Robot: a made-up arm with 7 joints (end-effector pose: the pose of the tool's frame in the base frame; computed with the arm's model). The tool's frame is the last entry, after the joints. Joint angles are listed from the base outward.
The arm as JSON. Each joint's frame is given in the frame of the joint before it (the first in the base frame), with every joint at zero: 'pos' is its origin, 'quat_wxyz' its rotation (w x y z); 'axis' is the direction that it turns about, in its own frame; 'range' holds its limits. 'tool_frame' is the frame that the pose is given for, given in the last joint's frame.
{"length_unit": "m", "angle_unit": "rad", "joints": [
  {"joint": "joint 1", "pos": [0.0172, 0.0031, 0.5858], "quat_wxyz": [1.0, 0.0, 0.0, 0.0], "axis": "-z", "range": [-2.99, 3.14]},
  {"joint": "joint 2", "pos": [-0.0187, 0.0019, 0.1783], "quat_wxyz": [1.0, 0.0, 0.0, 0.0], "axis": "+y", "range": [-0.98, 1.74]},
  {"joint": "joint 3", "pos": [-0.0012, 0.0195, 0.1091], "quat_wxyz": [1.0, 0.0, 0.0, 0.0], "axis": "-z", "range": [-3.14, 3.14]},
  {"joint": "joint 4", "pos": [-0.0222, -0.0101, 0.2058], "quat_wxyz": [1.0, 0.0, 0.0, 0.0], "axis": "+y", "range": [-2.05, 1.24]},
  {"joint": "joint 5", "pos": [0.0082, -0.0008, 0.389], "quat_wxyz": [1.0, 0.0, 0.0, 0.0], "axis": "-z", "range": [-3.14, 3.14]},
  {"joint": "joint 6", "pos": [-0.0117, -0.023, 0.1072], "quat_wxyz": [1.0, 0.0, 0.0, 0.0], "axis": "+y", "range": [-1.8, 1.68]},
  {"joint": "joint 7", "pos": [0.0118, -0.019, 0.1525], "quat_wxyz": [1.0, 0.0, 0.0, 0.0], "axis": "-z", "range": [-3.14, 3.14]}
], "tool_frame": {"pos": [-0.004, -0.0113, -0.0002], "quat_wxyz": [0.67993, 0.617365, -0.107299, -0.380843]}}
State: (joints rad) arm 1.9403 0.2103 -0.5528 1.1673 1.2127 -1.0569 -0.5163
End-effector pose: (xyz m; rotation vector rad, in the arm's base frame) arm 0.1845 -0.5534 1.3033 0.1548 -0.3774 -2.2542
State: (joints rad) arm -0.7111 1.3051 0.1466 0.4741 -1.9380 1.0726 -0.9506
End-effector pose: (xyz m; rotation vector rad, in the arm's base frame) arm 0.5648 0.6268 0.7299 0.5277 -2.5279 -0.4859
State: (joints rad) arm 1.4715 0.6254 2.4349 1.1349 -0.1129 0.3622 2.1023
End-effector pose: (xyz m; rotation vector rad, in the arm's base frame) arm -0.3156 0.0564 1.4685 1.0783 -1.0107 -0.0405
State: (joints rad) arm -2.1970 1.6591 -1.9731 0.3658 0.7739 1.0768 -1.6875
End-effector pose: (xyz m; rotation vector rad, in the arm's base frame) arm -0.6781 0.4579 0.6641 2.2487 -1.2476 0.8082
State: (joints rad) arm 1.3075 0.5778 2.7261 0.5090 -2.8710 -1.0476 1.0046
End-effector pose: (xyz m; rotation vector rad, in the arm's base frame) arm -0.0903 -0.1068 1.5814 -0.9456 2.4176 1.1507
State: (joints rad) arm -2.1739 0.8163 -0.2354 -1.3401 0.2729 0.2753 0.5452
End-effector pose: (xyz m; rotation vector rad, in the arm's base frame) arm 0.2228 0.0460 1.5414 1.2599 1.0677 0.2211
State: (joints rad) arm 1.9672 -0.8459 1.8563 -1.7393 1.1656 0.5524 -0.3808
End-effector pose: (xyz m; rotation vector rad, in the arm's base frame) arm 0.6684 -0.1411 0.9543 1.6032 2.0773 -0.7560
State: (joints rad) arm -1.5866 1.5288 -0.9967 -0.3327 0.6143 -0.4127 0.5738
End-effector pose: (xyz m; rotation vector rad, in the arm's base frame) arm 0.2429 0.8718 0.9588 0.4017 0.7313 -0.4378
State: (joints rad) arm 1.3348 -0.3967 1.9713 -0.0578 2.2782 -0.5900 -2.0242
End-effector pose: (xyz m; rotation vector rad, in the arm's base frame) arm -0.0347 0.3128 1.6722 0.1528 1.0379 1.4919
